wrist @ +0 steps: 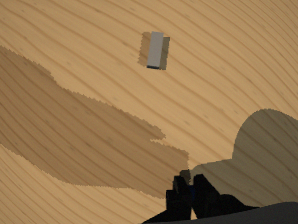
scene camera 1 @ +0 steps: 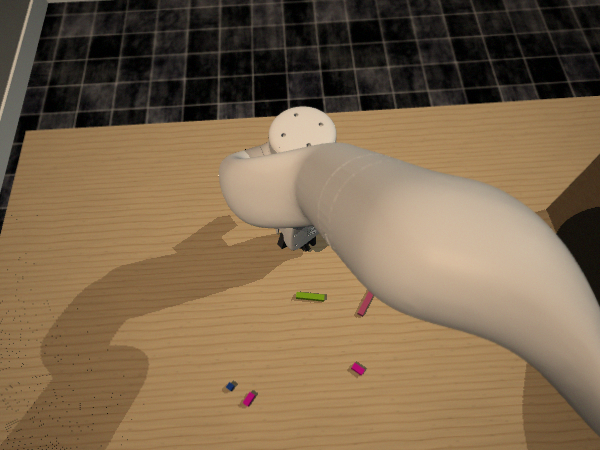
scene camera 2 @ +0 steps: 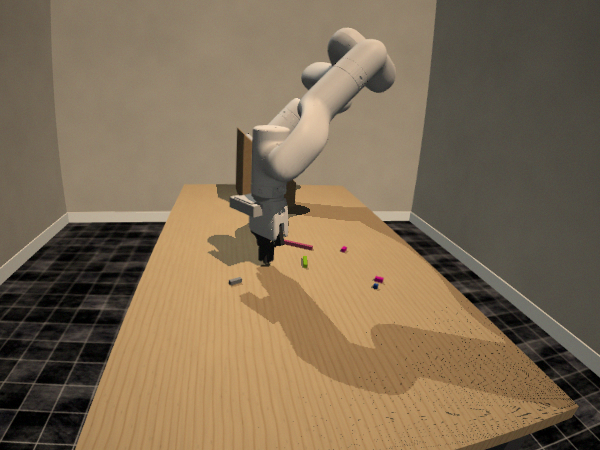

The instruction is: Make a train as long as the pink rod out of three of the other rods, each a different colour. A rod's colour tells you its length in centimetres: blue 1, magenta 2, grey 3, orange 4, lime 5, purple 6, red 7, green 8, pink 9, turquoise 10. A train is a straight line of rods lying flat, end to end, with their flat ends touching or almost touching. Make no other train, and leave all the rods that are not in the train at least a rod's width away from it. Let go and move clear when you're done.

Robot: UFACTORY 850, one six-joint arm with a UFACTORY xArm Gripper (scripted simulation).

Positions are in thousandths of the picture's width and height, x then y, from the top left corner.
Scene:
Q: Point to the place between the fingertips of my gripper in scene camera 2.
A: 444,579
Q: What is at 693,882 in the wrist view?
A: My gripper.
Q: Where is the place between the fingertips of my gripper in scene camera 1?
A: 509,539

